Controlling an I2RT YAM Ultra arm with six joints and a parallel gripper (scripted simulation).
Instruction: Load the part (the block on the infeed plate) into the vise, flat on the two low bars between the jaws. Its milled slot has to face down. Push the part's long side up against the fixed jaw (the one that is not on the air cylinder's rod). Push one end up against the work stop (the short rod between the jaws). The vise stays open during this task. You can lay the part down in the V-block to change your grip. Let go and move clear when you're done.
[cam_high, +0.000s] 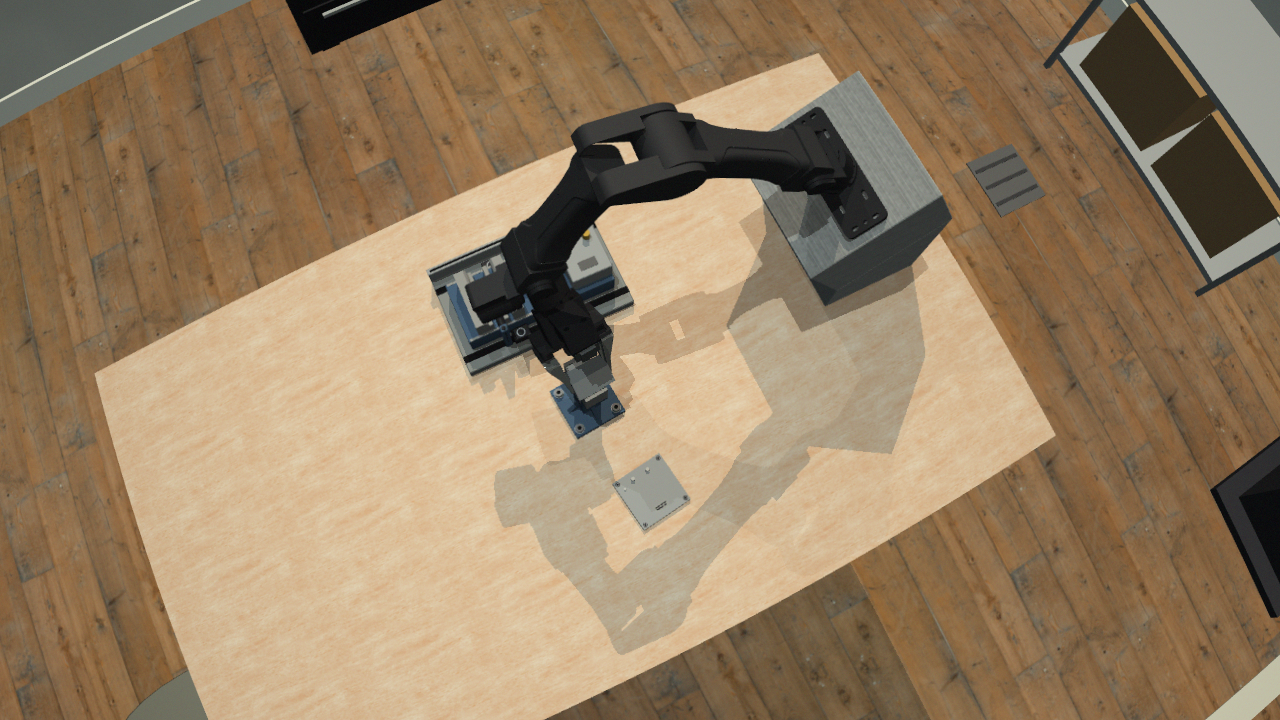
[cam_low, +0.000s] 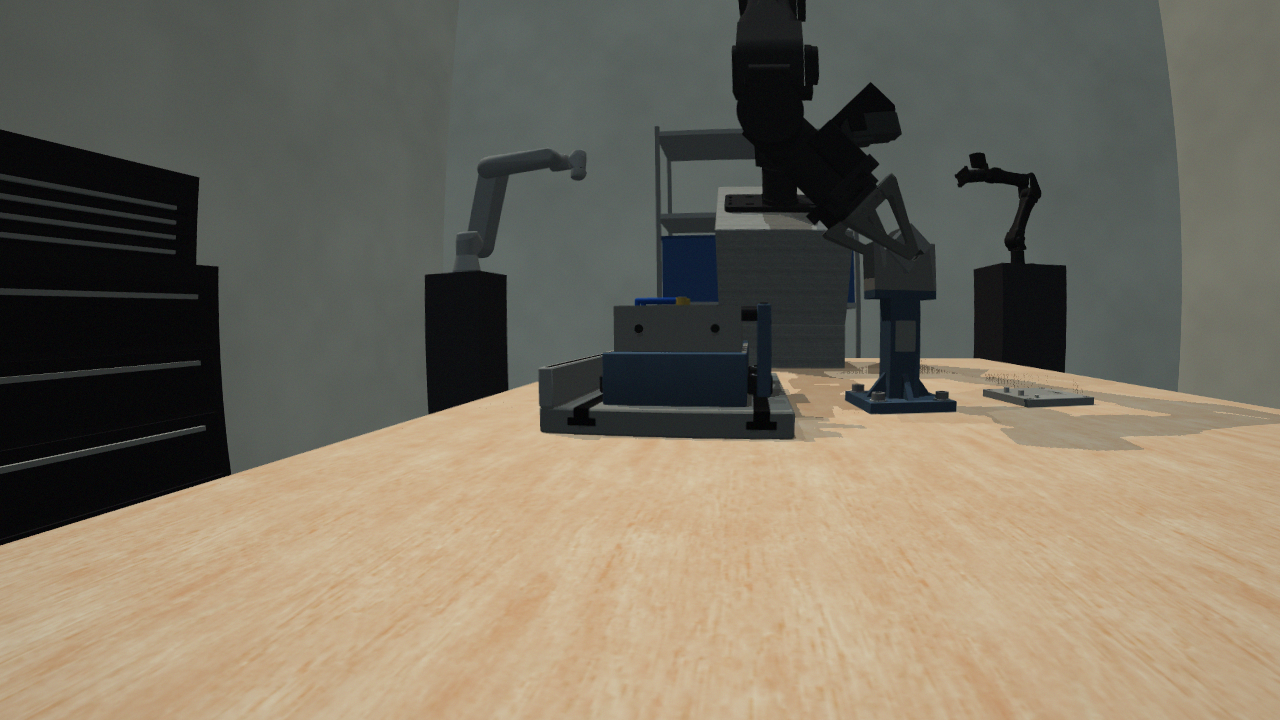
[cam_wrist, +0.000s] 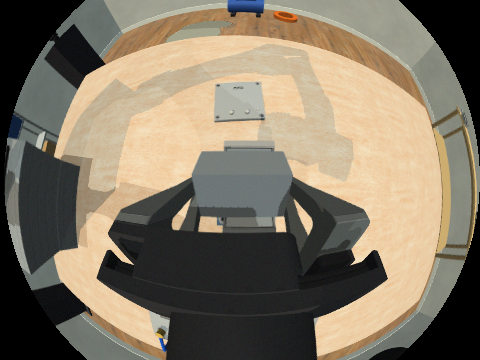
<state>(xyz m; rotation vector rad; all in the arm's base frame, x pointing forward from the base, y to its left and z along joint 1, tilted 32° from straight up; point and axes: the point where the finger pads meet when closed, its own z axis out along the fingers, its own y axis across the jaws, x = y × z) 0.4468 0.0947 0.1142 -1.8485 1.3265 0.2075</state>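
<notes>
The part lies 10 mm to the left of my hand. From my hand the other things lie so: work stop rod 160 mm to the right, 80 mm ahead, 60 mm below; then air cylinder 210 mm to the right, 80 mm below, 80 mm behind; then infeed plate 180 mm to the left, 150 mm below, 30 mm behind.
</notes>
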